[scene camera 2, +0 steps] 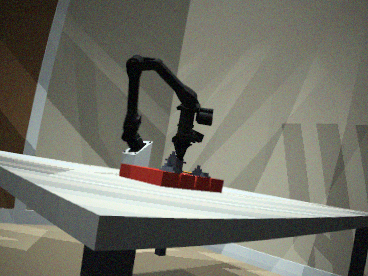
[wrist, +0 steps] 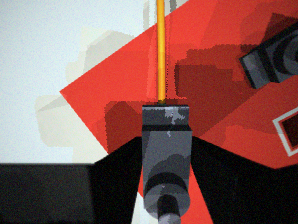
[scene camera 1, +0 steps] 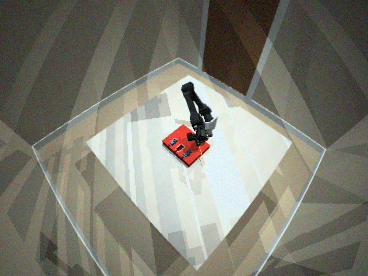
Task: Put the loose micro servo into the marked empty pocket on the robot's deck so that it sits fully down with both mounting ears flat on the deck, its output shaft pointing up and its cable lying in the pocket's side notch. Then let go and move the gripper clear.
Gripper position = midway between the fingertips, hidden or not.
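Visible: red deck (wrist: 202, 68), my gripper (wrist: 165, 143).
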